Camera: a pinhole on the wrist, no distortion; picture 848 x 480 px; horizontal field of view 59.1 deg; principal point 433.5 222.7 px. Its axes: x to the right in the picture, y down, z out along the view. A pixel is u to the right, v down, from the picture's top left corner.
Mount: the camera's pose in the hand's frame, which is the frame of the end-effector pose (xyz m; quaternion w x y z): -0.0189 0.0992 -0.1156 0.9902 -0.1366 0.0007 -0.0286
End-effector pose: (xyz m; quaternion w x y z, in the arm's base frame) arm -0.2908 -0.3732 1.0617 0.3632 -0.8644 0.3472 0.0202
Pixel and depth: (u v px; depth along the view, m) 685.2 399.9 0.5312
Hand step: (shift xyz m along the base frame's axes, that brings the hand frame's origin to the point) -0.0086 -0.0426 -0.5332
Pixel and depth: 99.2 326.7 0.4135
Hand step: -0.2613 0.1485 -0.3089
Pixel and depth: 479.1 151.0 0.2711
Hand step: -0.0580 0.0261 -0.2018
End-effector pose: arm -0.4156 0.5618 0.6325 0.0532 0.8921 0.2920 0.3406
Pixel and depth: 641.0 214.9 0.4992
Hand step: 0.4158 -0.0752 -0.1436
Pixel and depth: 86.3 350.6 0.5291
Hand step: 0.2494 -0.3861 -0.3260
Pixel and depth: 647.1 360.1 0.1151
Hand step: 0.0752 -0.1146 0.0609
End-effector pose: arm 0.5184 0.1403 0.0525 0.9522 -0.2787 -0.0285 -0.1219
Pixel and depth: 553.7 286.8 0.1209
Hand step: 0.0370 0.1132 -0.0751
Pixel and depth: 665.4 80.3 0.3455
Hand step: 0.1186 0.2082 0.1446
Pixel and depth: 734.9 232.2 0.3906
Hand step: 0.1910 0.2727 0.1315
